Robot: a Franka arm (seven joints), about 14 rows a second.
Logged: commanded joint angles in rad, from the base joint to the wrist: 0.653, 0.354, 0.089, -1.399, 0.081, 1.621, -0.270; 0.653, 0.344, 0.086, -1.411, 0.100, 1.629, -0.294; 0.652, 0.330, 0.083, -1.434, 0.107, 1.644, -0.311; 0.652, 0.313, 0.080, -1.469, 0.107, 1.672, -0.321; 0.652, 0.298, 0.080, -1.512, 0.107, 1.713, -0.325; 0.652, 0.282, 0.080, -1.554, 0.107, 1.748, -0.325; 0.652, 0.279, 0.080, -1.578, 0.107, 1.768, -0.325; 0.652, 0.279, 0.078, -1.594, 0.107, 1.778, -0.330
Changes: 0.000, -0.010, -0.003, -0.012, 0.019, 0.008, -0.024; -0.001, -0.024, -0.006, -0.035, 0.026, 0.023, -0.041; -0.001, -0.041, -0.009, -0.070, 0.026, 0.051, -0.051; -0.001, -0.056, -0.009, -0.113, 0.026, 0.092, -0.055; -0.001, -0.072, -0.009, -0.155, 0.026, 0.127, -0.055; -0.001, -0.075, -0.009, -0.179, 0.026, 0.147, -0.055; -0.001, -0.075, -0.011, -0.195, 0.026, 0.157, -0.060
